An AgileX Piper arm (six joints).
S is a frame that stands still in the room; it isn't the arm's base.
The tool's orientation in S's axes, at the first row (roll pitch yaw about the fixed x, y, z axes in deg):
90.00 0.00 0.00
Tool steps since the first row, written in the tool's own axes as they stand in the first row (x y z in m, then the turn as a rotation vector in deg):
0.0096 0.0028 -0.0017 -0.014 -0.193 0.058
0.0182 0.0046 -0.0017 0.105 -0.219 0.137
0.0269 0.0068 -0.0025 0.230 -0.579 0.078
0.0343 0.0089 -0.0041 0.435 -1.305 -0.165
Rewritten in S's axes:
0.0096 0.0017 0.0028 -0.014 -0.058 -0.193
0.0182 0.0017 0.0046 0.105 -0.137 -0.219
0.0269 0.0025 0.0068 0.230 -0.078 -0.579
0.0343 0.0041 0.0089 0.435 0.165 -1.305

